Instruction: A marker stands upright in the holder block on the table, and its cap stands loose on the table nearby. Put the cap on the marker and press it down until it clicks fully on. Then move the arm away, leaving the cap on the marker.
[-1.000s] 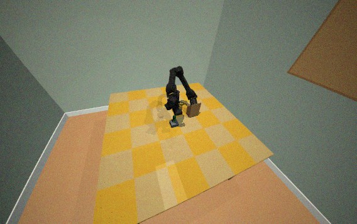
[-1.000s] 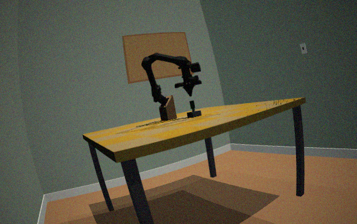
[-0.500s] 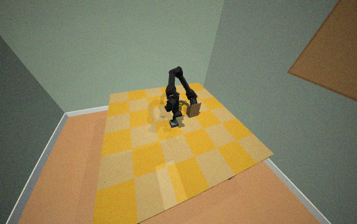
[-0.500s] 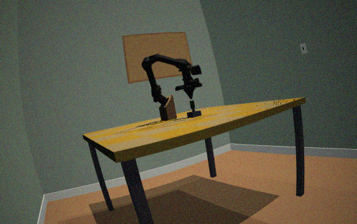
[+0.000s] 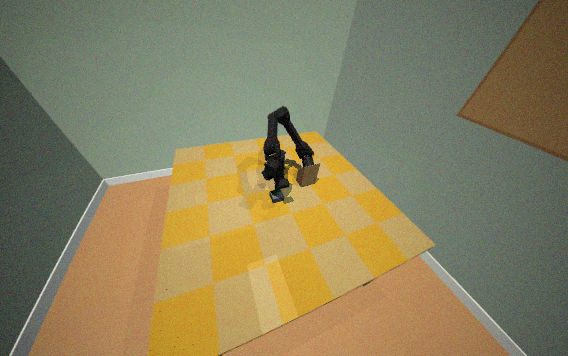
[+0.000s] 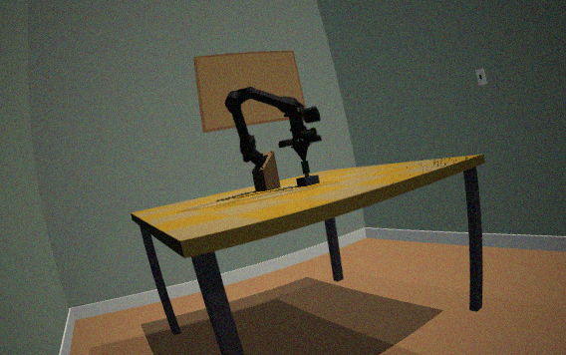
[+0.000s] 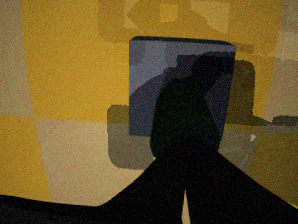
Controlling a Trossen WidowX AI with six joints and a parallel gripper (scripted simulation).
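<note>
The green cap lies 30 mm below my gripper tip. Round my gripper tip: holder block (80 mm below).
</note>
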